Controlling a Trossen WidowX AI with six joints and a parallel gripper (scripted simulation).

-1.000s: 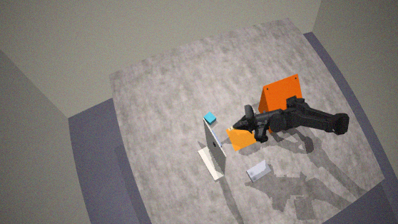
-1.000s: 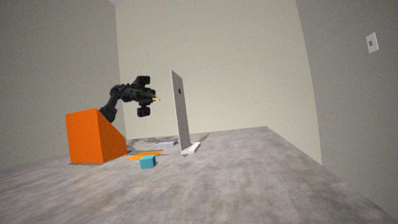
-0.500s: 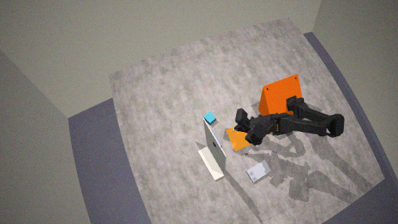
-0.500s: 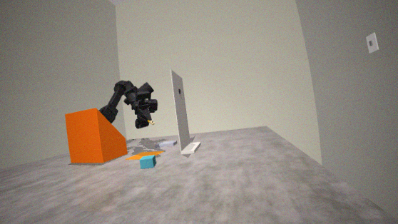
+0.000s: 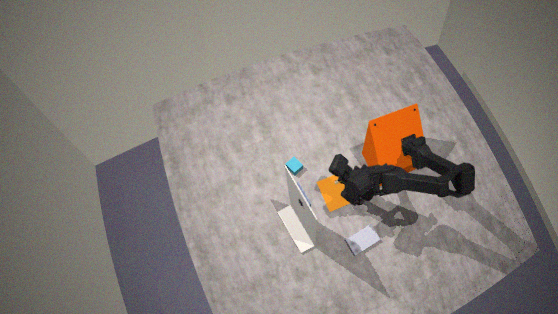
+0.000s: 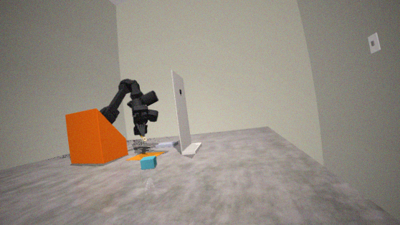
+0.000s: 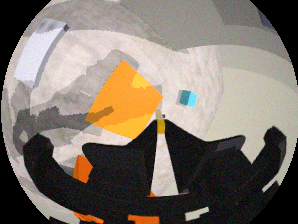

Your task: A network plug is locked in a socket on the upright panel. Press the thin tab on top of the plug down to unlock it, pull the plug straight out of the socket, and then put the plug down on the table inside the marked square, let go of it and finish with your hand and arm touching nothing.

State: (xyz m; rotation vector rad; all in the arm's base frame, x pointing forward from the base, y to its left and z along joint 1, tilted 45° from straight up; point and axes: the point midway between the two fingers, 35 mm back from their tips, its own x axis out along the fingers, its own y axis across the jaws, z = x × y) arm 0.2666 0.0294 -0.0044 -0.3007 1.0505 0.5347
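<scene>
The orange square lies 1 cm to the left of my gripper tip and 8 cm below it. The rest, counted from my gripper tip: upright white panel 17 cm ahead, 8 cm to the left, 7 cm above; then flat grey plate 1 cm behind, 21 cm to the left, 7 cm below; then network plug right at my gripper tip.
</scene>
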